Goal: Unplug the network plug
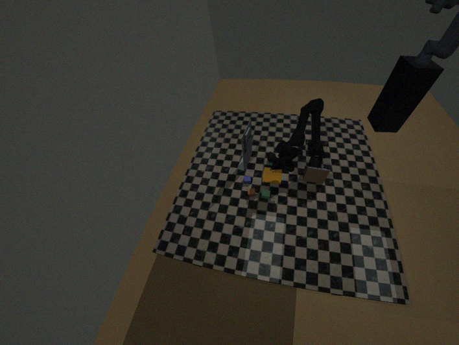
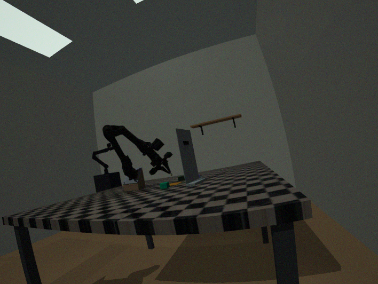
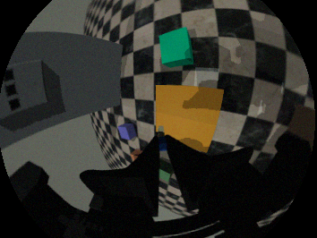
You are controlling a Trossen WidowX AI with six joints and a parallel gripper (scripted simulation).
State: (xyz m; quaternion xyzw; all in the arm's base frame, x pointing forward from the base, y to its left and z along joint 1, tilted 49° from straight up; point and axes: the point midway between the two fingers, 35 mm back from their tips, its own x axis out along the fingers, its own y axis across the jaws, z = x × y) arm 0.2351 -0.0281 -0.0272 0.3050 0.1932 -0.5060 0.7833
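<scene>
The orange marked square is 10 mm behind my gripper tip and 70 mm below it. Also, from my gripper tip: purple cube: 150 mm ahead, 50 mm to the left, 60 mm below; light green cube: 40 mm ahead, 150 mm to the left, 60 mm below; network plug: right at my gripper tip.
</scene>
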